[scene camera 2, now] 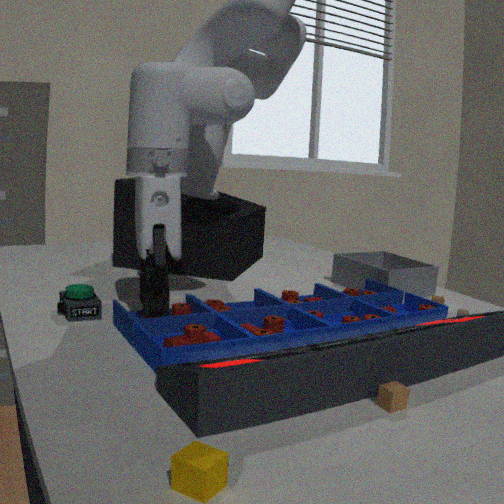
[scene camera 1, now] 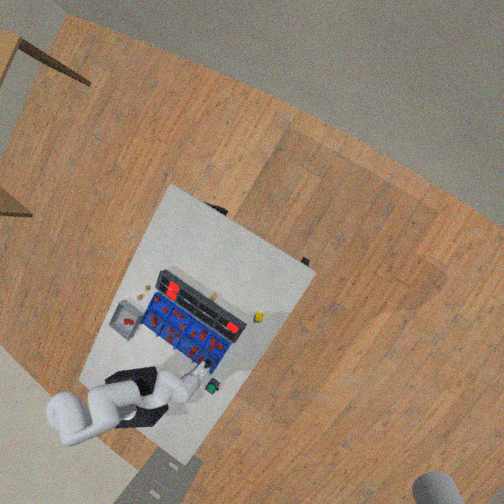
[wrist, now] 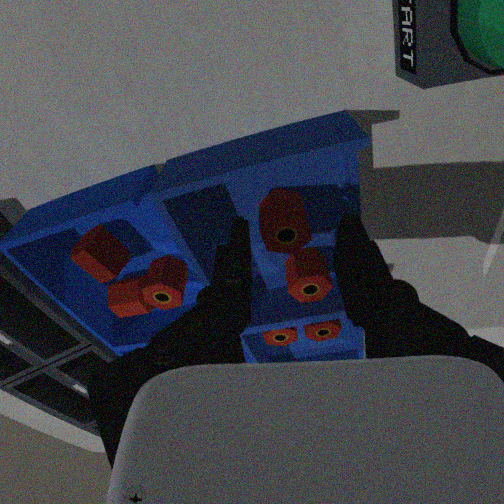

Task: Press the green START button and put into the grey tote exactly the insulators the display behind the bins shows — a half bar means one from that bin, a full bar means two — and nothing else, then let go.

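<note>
A row of blue bins point(scene camera 1: 185, 334) holds red insulators. The dark display point(scene camera 1: 200, 305) behind them shows a large red bar point(scene camera 1: 172, 290) at the tote end and a smaller red bar point(scene camera 1: 232, 327) at the button end. The grey tote point(scene camera 1: 126, 320) holds a red insulator point(scene camera 1: 129, 321). The green START button point(scene camera 2: 80, 300) stands beside the end bin. My gripper point(scene camera 2: 154, 295) is lowered into that end bin. In the wrist view its open fingers point(wrist: 292, 230) straddle an insulator point(wrist: 284, 220); another insulator point(wrist: 308, 275) lies just behind it.
A yellow cube point(scene camera 2: 200, 470) and a tan cube point(scene camera 2: 393, 396) sit on the table behind the display. Two small tan pieces point(scene camera 1: 145, 290) lie near the tote. The arm's black base box point(scene camera 2: 200, 235) stands behind the bins.
</note>
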